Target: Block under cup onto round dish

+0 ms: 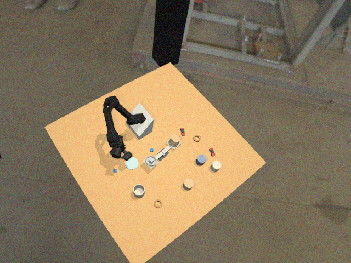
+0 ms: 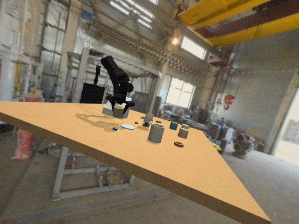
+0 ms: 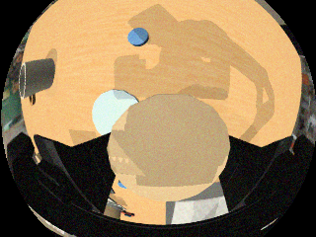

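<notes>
My gripper tip is now 16 cm short of the grey block and 16 cm to the right of it. The rest, counted from my gripper tip: pale blue round dish (7 cm ahead, 4 cm to the left, 8 cm below).
</notes>
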